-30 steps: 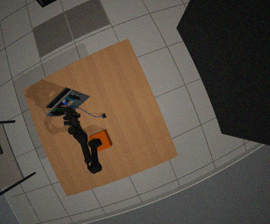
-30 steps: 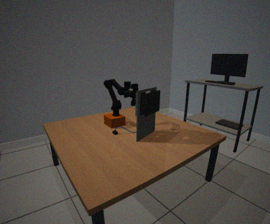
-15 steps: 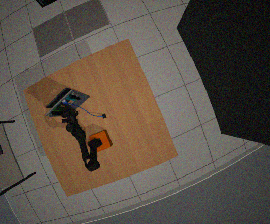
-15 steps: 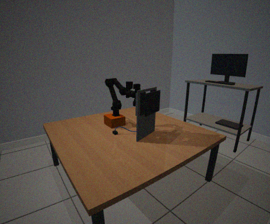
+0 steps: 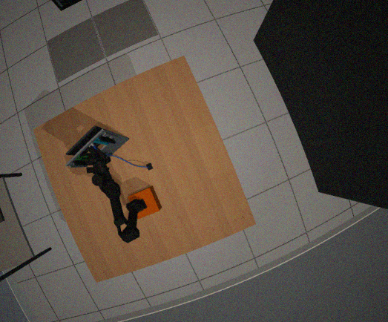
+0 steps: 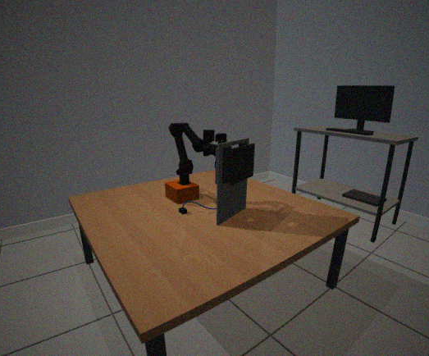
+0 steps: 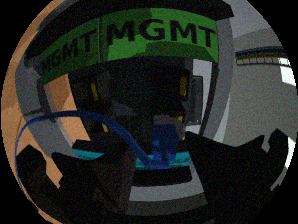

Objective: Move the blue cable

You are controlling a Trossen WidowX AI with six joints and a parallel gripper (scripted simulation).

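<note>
The blue plug lies 10 mm to the left of my gripper tip, 10 mm ahead of it and 10 mm above it. From my gripper tip the other things lie so: black end piece 330 mm below, 210 mm behind, 160 mm to the right.
</note>
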